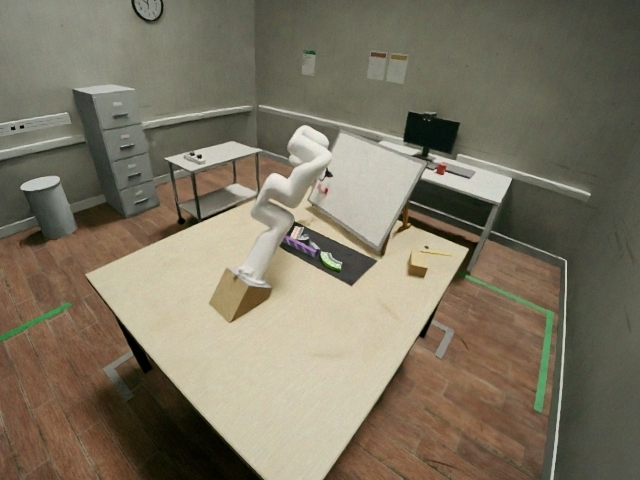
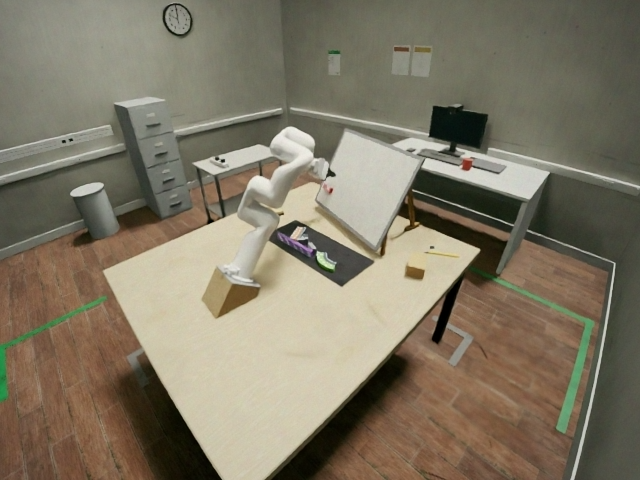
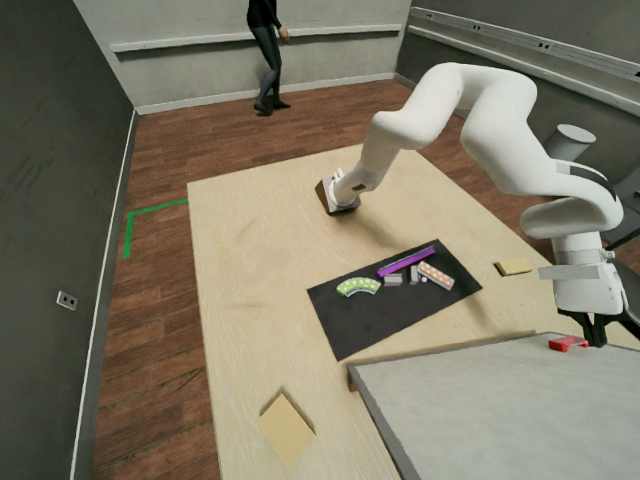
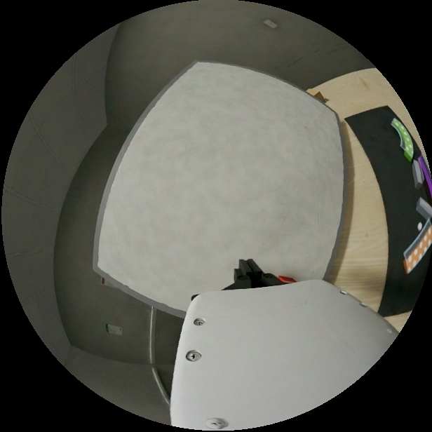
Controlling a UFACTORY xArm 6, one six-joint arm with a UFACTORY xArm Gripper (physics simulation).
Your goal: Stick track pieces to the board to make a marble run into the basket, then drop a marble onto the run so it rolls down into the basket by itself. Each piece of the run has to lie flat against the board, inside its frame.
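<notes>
The tilted white board bears a red bracket-shaped piece, apparently the basket, low near one side. My gripper is shut and empty, close beside the red piece; whether it touches the board cannot be told. A long purple track, a green dotted curve, an orange dotted track and a white marble lie on the black mat.
Two grey blocks lie on the mat, one near the curve and one near the marble. Wooden blocks lie on the table. A yellow pencil lies at the table's far right. A person stands beyond the table.
</notes>
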